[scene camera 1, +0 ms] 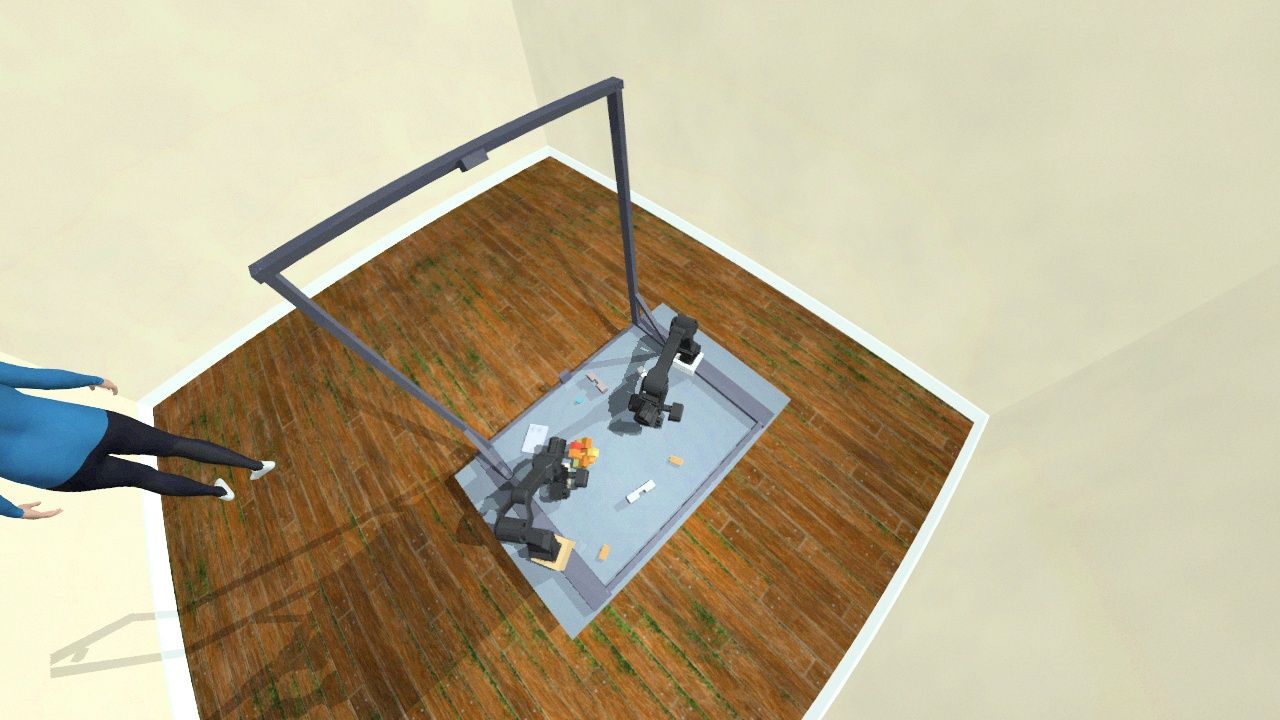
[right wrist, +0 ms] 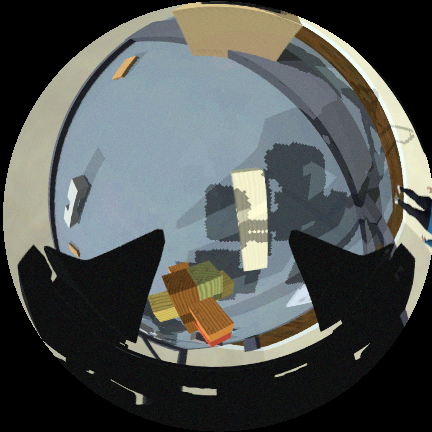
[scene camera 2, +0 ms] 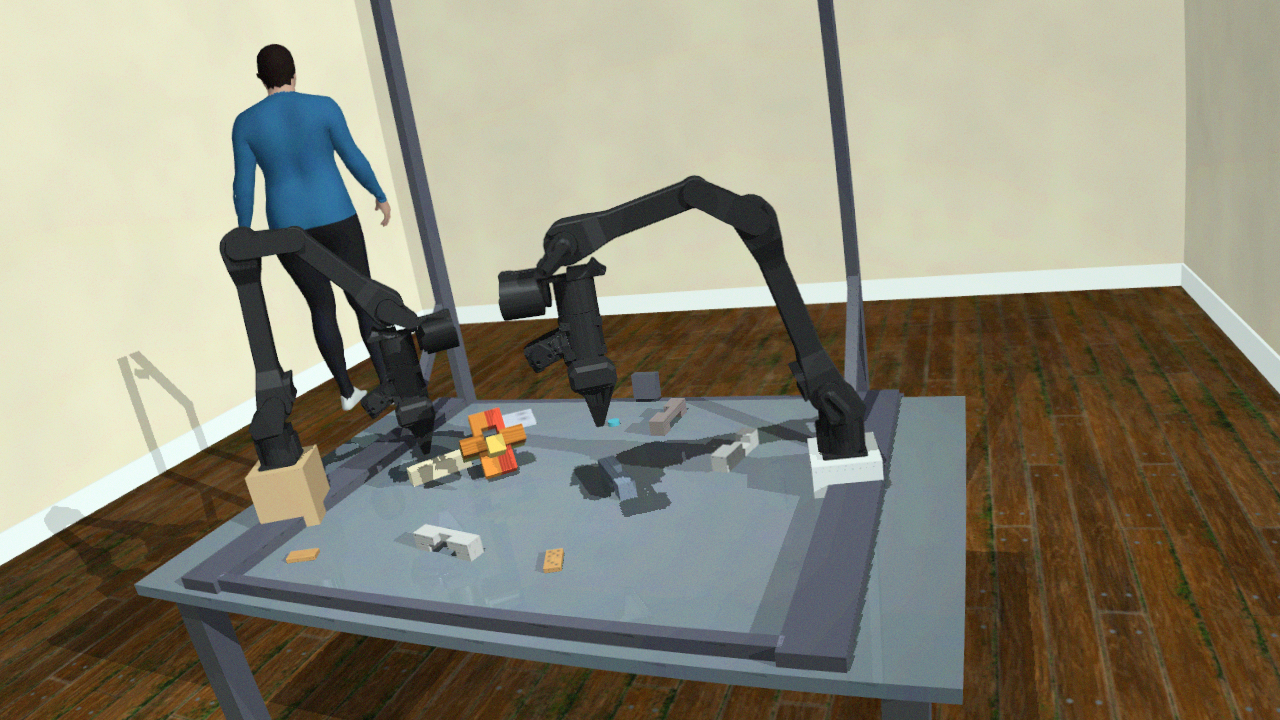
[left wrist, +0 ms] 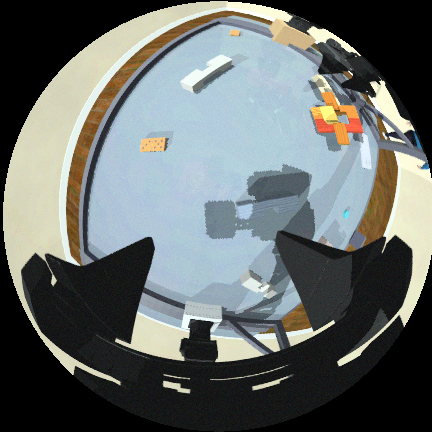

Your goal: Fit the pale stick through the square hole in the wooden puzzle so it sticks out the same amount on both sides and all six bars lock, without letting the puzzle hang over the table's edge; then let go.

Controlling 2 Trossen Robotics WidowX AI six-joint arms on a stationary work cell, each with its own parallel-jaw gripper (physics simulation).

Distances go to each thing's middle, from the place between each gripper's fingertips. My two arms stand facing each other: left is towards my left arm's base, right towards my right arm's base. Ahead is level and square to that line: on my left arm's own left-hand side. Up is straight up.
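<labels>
The pale stick [scene camera 2: 432,469] is 3 cm behind my right hand and 6 cm below it.
My left gripper, meanwhile, is 19 cm past the pale stick and 36 cm to the left of it, and it is 15 cm above the stick.
</labels>
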